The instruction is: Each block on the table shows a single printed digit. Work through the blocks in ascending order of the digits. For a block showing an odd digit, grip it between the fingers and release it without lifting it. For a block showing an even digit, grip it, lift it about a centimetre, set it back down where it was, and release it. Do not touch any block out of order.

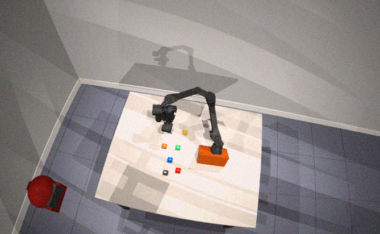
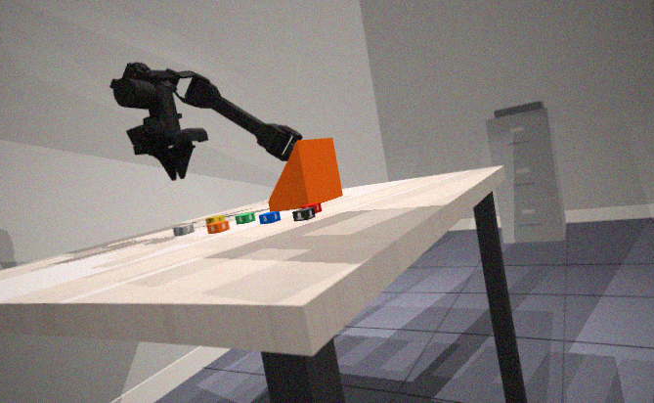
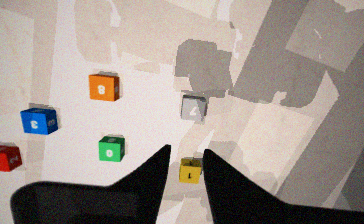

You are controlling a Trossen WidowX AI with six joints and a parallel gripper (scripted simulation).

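Now: the orange block 3 cm ahead of my gripper tip, 11 cm to the left of it and 12 cm below it. Also, from my gripper tip: yellow block (11 cm behind, 1 cm to the right, 12 cm below); green block (6 cm behind, 11 cm to the left, 12 cm below); grey block (1 cm to the right, 12 cm below).
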